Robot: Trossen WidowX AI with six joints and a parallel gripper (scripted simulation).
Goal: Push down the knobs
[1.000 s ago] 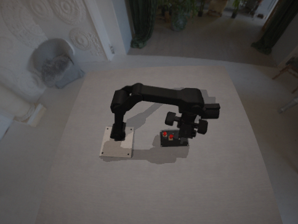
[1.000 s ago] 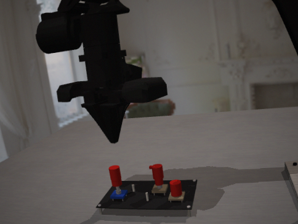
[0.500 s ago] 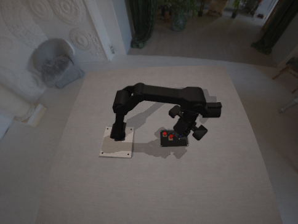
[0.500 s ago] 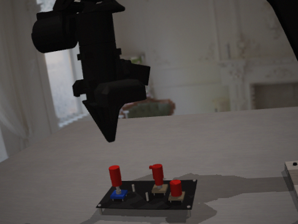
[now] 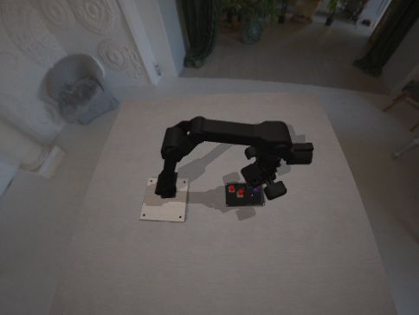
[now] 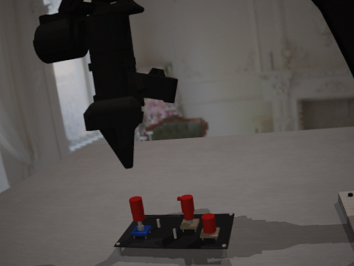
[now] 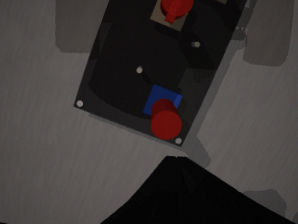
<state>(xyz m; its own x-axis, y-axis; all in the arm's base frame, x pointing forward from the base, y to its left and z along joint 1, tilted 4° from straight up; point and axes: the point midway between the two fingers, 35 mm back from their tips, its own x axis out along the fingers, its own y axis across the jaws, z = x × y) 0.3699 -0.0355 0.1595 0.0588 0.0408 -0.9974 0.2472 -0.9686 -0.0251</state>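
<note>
The blue potentiometer lies 8 cm below my gripper tip. Round my gripper tip: tan potentiometer: 7 cm behind, 2 cm to the right, 8 cm below.
</note>
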